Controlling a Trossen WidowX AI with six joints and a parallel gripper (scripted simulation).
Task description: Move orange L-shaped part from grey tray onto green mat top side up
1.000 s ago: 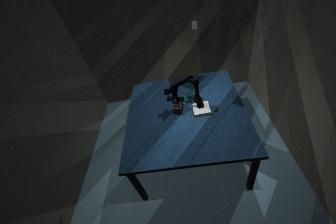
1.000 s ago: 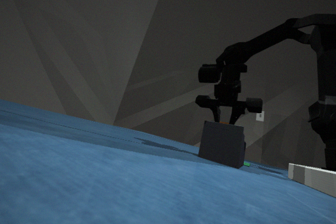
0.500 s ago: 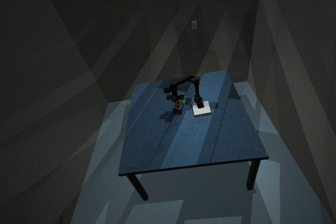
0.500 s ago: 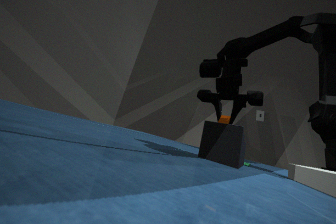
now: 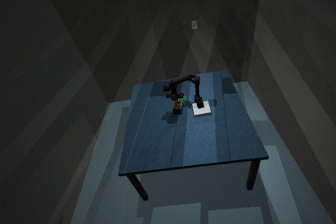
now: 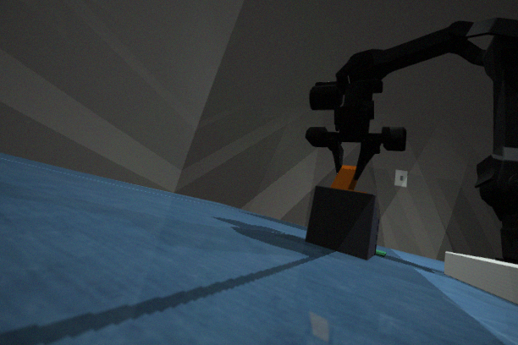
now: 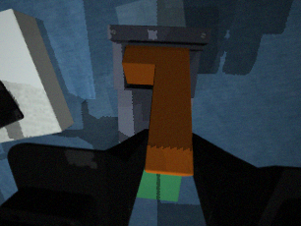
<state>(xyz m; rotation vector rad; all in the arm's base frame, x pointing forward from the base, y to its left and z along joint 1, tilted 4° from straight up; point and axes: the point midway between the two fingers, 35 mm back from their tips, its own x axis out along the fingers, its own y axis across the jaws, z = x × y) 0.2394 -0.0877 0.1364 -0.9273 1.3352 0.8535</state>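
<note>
Now: gripper tip 7 cm past the green mat, 13 cm to the left of it and 14 cm above it. Round my gripper tip: orange L-shaped part 3 cm to the left, 3 cm below.
</note>
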